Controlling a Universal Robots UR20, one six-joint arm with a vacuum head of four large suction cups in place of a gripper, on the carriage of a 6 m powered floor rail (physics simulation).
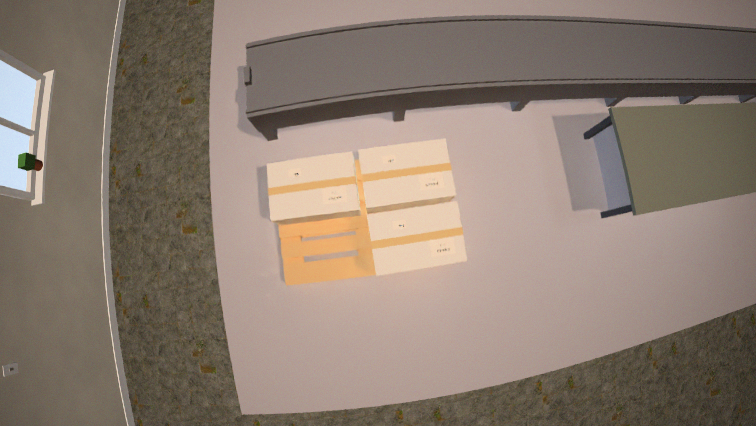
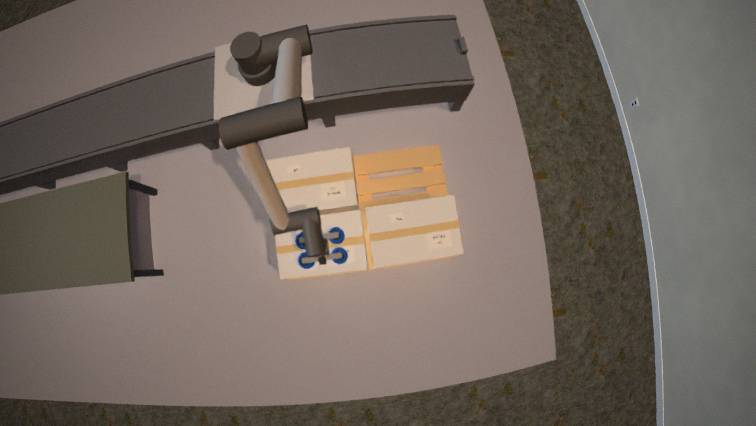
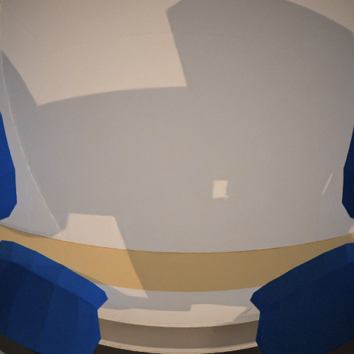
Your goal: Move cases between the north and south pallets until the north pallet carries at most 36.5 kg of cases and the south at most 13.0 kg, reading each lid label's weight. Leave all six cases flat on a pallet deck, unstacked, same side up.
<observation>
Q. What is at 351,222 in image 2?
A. A case.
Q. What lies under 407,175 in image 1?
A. A case.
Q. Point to a case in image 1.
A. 324,187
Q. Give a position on a case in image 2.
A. At 326,179
</observation>
